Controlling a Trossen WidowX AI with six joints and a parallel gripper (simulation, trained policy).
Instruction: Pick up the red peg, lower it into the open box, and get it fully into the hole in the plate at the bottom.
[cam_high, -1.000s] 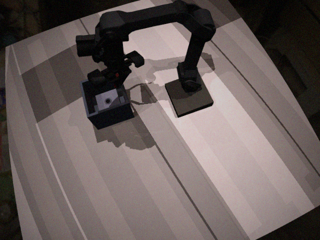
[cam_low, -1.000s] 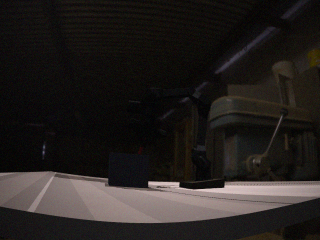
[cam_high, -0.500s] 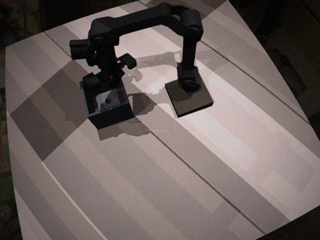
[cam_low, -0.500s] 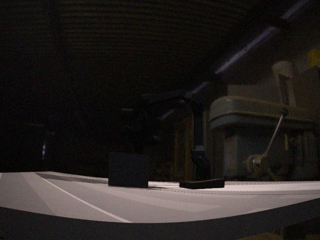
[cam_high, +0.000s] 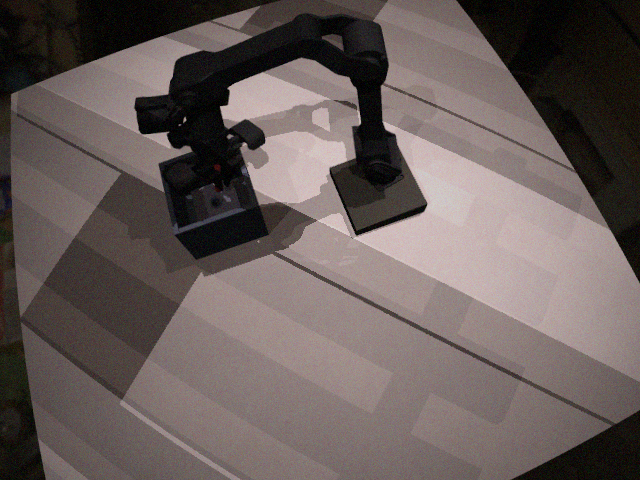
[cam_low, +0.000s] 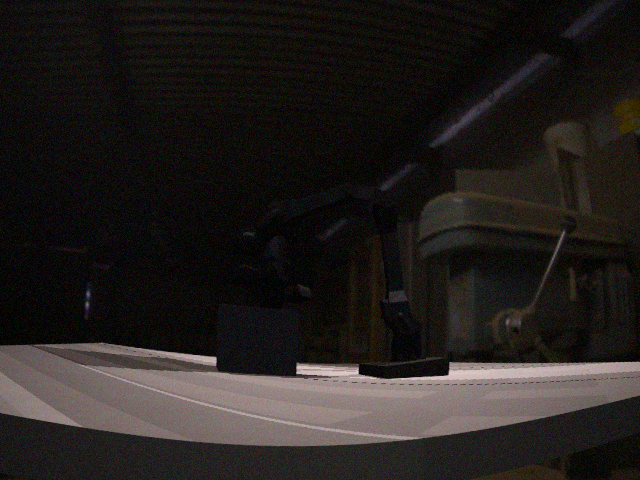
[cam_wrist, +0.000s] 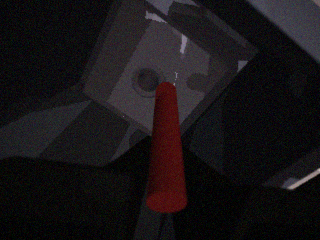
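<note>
The plate is 7 cm below my gripper tip, 3 cm ahead of it and 1 cm to the right of it. From my gripper tip the other things lie so: red peg (2 cm to the right, 1 cm above).
</note>
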